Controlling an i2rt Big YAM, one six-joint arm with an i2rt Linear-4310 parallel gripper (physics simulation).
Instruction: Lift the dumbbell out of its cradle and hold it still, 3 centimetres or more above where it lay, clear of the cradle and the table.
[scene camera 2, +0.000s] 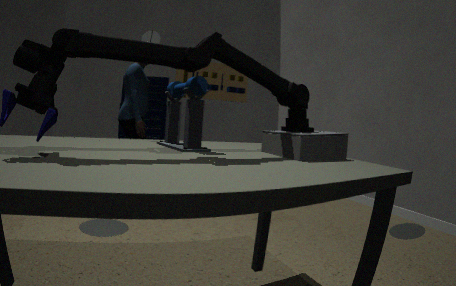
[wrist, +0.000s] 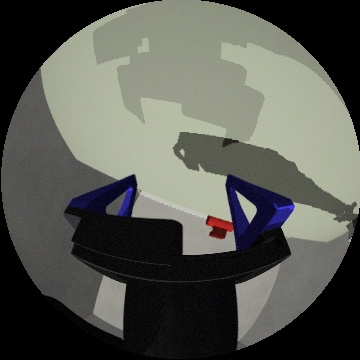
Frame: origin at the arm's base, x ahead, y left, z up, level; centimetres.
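Seen in the pictures: gripper, fingertip midpoint: (scene camera 2: 18, 133) (wrist: 180, 179); arm's base at its link origin: (scene camera 2: 297, 131).
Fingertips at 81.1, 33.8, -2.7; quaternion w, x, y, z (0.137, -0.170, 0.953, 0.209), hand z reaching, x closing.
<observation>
Offsets run from my fingertips to a thing's top centre, as dx, dy, dz. "spot": to the spot under its first point. Level surfaces: height alone.
The blue dumbbell @(-40.6, -40.6, +18.4) (scene camera 2: 196, 86) lies across the tops of the two grey posts of its cradle @(spot: -43.6, -31.3, +3.3) (scene camera 2: 193, 122), in the scene view right of the middle of the arm's span. The cradle's base plate rests on the table. My gripper (scene camera 2: 21, 131) (wrist: 180, 179) is open, with nothing between its blue fingers. In the scene view it is at the far left, well to the left of the dumbbell and above the table, pointing down. The dumbbell and the cradle do not show in the wrist view.
The pale table @(dz -5.6) (scene camera 2: 210, 177) (wrist: 160, 165) carries the arm's grey base block (scene camera 2: 324, 146) at the right. The arm reaches over the dumbbell. A person in blue (scene camera 2: 133, 97) stands behind the table, near a dark blue cabinet (scene camera 2: 158, 107). A red object (wrist: 220, 223) shows beyond the table edge.
</observation>
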